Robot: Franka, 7 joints.
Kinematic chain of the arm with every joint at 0, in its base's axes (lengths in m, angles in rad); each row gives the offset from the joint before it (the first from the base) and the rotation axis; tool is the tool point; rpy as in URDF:
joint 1: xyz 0 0 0.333 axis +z
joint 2: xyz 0 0 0 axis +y
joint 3: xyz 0 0 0.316 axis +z
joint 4: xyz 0.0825 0 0 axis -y
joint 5: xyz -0.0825 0 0.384 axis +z
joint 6: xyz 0 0 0 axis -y
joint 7: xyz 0.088 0 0 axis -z
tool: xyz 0 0 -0.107 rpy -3.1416 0 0
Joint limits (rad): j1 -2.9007..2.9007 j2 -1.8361..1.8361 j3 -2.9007..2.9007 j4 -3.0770..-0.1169 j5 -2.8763..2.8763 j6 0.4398..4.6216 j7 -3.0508..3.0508
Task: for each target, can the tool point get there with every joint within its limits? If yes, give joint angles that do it. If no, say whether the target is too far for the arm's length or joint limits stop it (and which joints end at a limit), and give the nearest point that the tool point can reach.
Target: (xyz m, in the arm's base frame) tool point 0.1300 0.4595 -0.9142
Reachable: no: too far | nearest point 0.1026 0.3627 -0.3525 | short by 0.571 m
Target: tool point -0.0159 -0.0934 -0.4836
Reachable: no: joint limits stop it (at a limit: joint 2) | nearest point -0.0228 -0.1342 -0.3400 | short by 0.149 m
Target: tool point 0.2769 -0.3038 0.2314
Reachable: yes | joints -2.4008 0.4545 1.4688 -2.5768 -0.1505 2.3019 2.2732
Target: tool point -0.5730 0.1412 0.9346
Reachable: yes | joints -0.0496 -1.1582 0.1959 -0.7611 2.3664 1.9310 0.6052
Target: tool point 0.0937 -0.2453 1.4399
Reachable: no: too far | nearest point 0.0707 -0.1850 1.1677 | short by 0.280 m
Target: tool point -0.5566 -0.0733 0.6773
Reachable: yes | joints 1.8145 0.0296 1.2812 -1.8149 -1.0693 3.5587 -2.1981
